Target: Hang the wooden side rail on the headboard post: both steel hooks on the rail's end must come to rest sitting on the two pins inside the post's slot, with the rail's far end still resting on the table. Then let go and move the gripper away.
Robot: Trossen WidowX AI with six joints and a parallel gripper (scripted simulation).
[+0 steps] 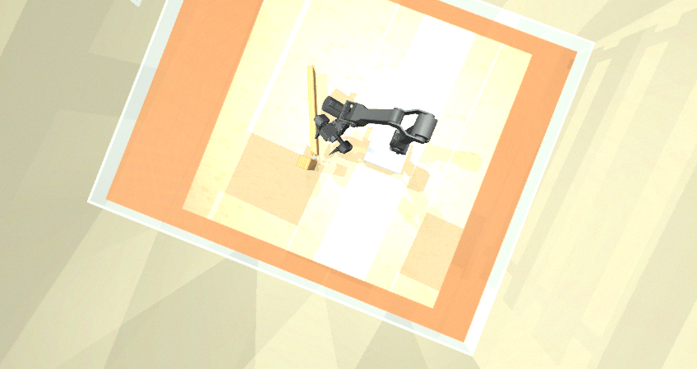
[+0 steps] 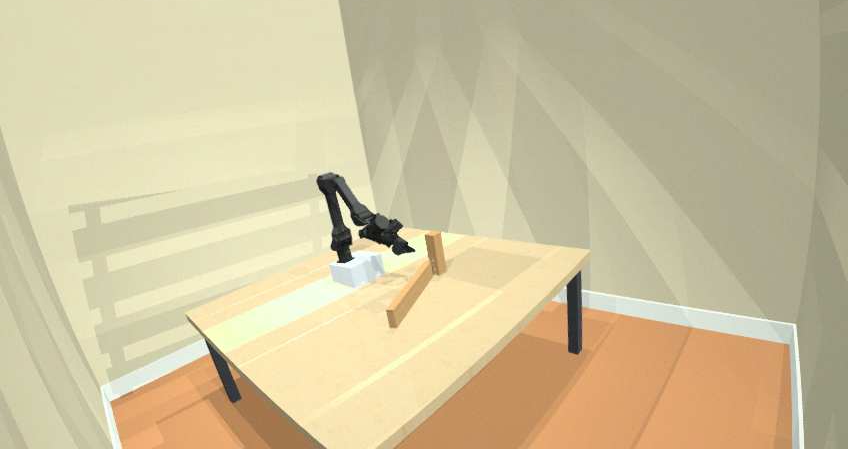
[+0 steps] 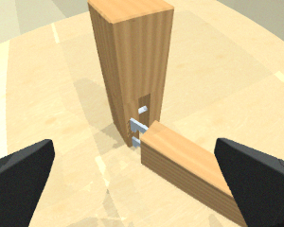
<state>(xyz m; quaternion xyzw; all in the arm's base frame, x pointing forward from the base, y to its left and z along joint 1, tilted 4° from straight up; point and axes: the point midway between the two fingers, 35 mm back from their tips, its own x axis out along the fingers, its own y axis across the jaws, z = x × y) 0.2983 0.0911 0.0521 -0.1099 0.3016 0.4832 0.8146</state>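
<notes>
The headboard post lies 5 cm ahead of my gripper tip, 8 cm to the left of it and 7 cm below it.
</notes>
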